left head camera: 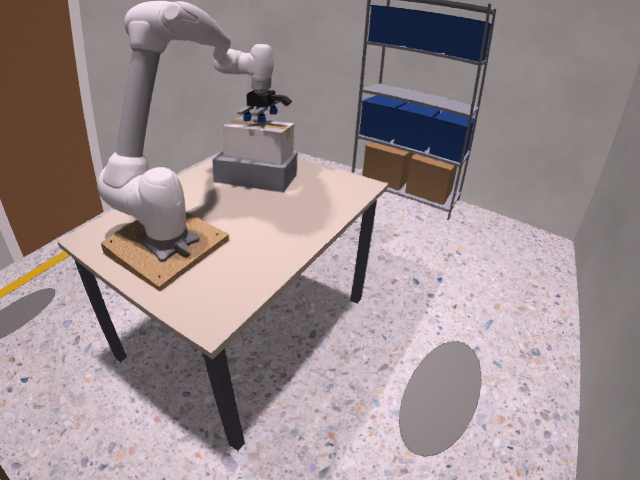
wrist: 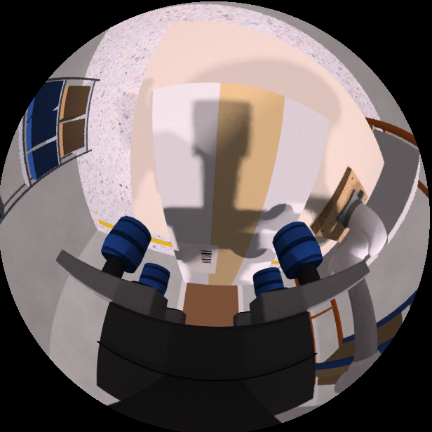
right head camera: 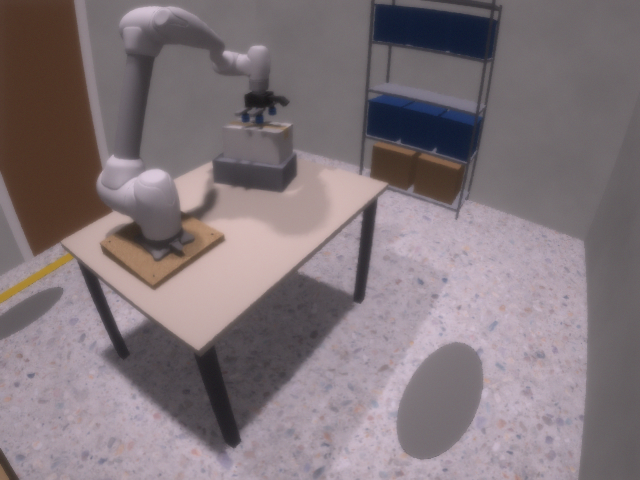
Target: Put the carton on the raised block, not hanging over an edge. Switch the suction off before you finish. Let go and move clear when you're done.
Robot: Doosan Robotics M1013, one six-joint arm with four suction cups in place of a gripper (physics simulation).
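Where they show: hand, tool point: (left head camera: 260, 116) (right head camera: 259, 117); arm's base, link origin: (left head camera: 167, 239) (right head camera: 163, 239).
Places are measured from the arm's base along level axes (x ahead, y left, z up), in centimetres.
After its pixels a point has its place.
Note:
The white carton (left head camera: 250, 144) {x 58.3, y 13.7, z 16.0 cm} (right head camera: 250, 146) {x 58.5, y 13.1, z 15.5 cm} (wrist: 305, 145), with a tan tape strip on top, sits upright on the grey raised block (left head camera: 248, 174) {x 54.7, y 11.7, z 2.8 cm} (right head camera: 248, 175) {x 54.9, y 11.3, z 2.6 cm}. On the sides that show in the head views, its bottom lies inside the block's top edges, close to the right one; the far edges are hidden. The block does not show in the wrist view. My gripper (left head camera: 260, 115) (right head camera: 258, 115) {x 67.6, y 16.3, z 26.9 cm} (wrist: 212, 262) hangs over the carton with its blue suction cups a little above the carton's top, apart from it, and holds nothing.
The block stands near the far end of the table (left head camera: 268, 253) {x 22.2, y -30.2, z -3.7 cm} (right head camera: 263, 253) {x 22.5, y -30.7, z -3.7 cm}. The arm's base is on a wooden board (left head camera: 160, 273) {x -12.5, y -12.8, z -1.2 cm} (right head camera: 155, 273) {x -12.6, y -13.3, z -1.2 cm} at the near left. A shelf rack (left head camera: 360, 93) (right head camera: 366, 93) with blue bins and brown boxes stands behind the table to the right.

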